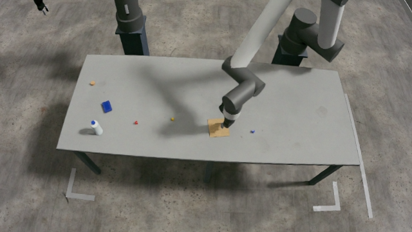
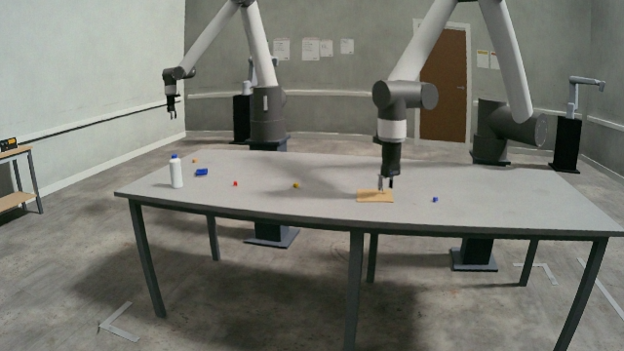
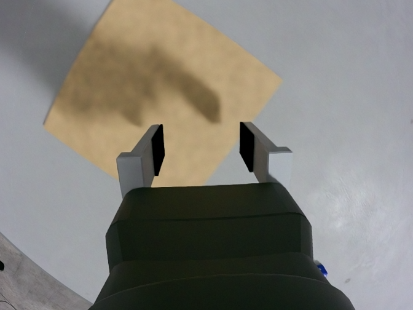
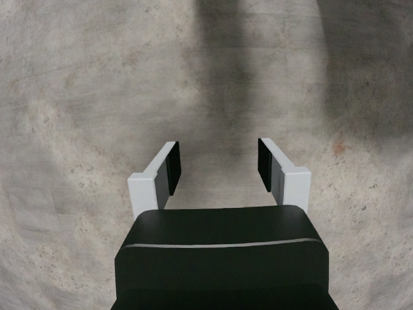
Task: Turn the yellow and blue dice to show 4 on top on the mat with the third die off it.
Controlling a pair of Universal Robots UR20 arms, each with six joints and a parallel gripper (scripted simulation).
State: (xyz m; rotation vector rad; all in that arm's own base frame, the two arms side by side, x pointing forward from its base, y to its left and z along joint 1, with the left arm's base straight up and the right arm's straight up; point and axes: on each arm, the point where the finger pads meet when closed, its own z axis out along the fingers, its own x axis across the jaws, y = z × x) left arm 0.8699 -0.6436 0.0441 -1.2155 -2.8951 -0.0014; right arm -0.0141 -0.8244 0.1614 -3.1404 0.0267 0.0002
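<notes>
Right now my left hand is 1 cm short of the blue die, 20 cm to the right of it and 4 cm above it. Also, from my left hand: red die 7 cm ahead, 63 cm to the right, 4 cm below; yellow die 37 cm to the right, 4 cm below; tan mat 1 cm ahead, 4 cm to the right, 4 cm below.
</notes>
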